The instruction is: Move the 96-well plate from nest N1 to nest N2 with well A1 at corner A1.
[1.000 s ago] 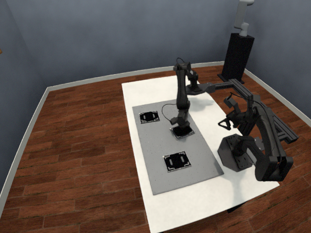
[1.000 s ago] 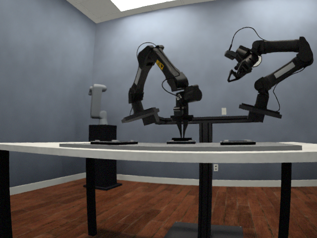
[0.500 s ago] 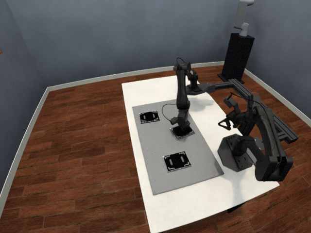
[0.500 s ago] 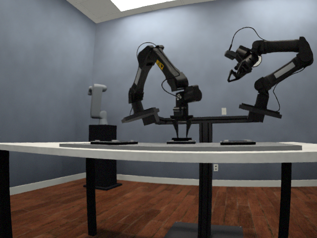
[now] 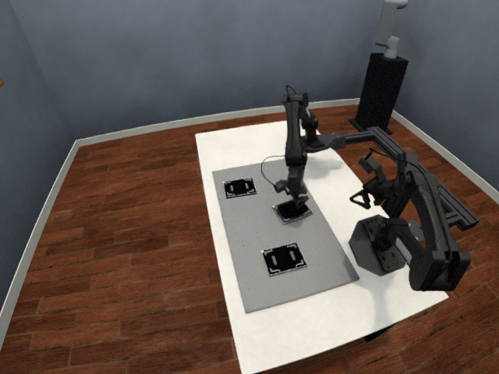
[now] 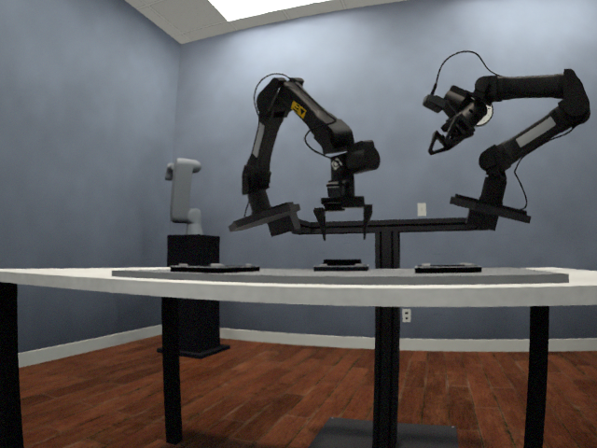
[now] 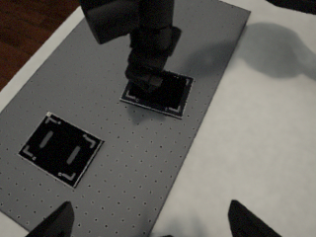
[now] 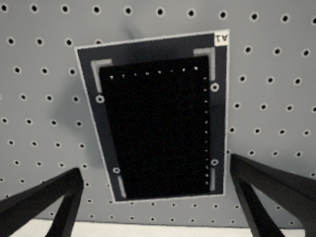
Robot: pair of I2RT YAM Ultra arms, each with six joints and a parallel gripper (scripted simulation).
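Right now my right hand is 60 mm above the black 96-well plate and 10 mm past it. Round my right hand: dark grey nest 80 mm below, 10 mm behind.
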